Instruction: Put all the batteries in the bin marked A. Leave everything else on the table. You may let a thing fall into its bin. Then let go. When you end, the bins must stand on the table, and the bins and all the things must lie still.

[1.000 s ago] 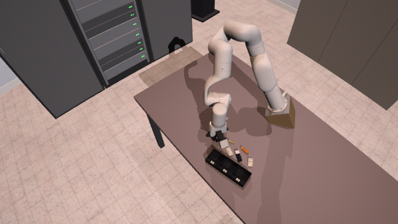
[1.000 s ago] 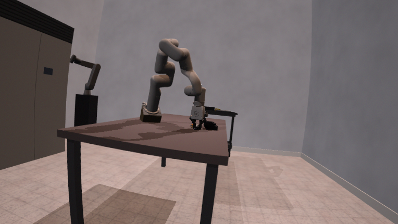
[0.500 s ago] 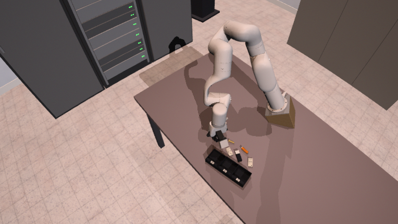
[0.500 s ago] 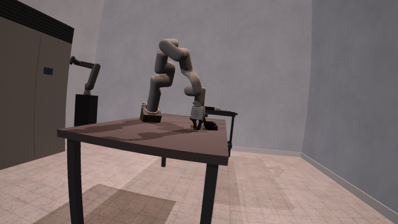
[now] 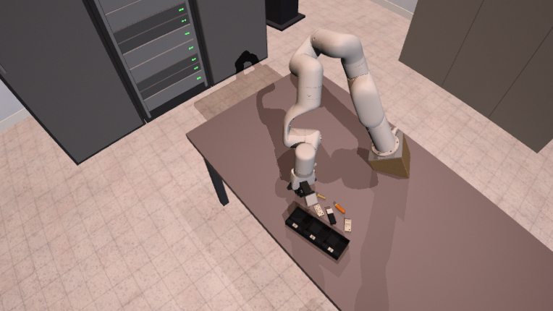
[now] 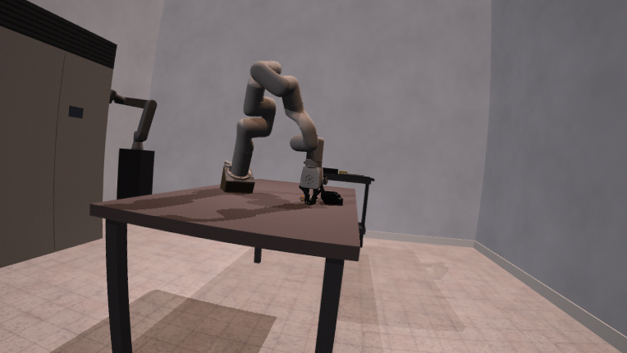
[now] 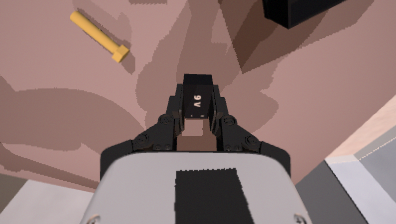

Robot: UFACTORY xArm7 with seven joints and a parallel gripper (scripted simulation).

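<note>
Right now the orange battery is 4 cm behind my hand, 18 cm to the left of it and 2 cm below it. The rest, counted from my hand: black 9V battery (1 cm to the right, 1 cm below); black-and-white stick (1 cm ahead, 16 cm to the left, 2 cm below); brass bolt (4 cm behind, 8 cm to the left, 2 cm below).
</note>
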